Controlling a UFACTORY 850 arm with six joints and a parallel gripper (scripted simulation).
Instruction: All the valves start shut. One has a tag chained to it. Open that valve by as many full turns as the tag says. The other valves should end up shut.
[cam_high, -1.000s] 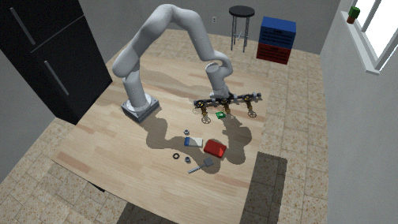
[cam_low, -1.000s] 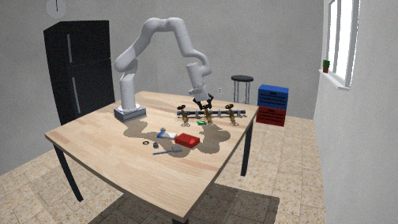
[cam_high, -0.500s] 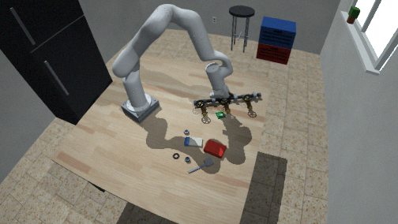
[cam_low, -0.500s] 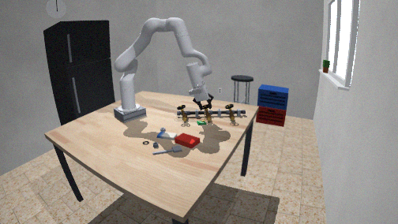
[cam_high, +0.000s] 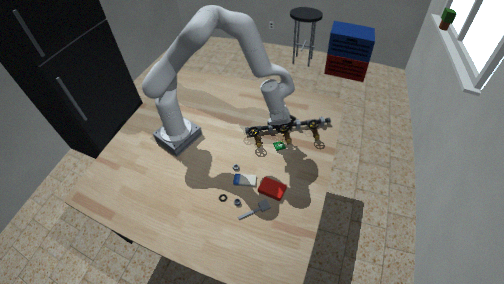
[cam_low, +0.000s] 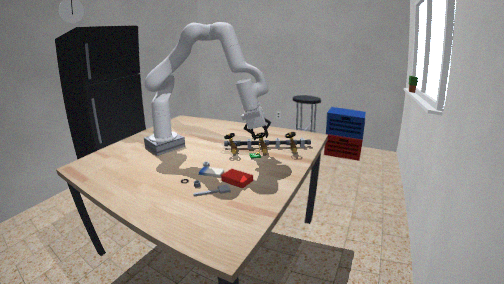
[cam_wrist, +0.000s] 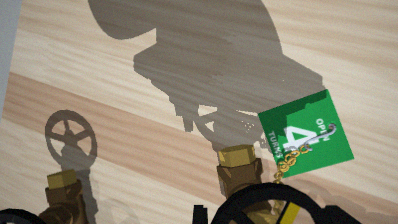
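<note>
Now: hand 10 cm above the green tag, 5 cm to the left of it and 3 cm past it. Round my hand: grey scraper: 44 cm to the right, 10 cm below, 6 cm behind; red box: 33 cm to the right, 9 cm below, 1 cm behind; white block: 30 cm to the right, 15 cm behind, 10 cm below.
</note>
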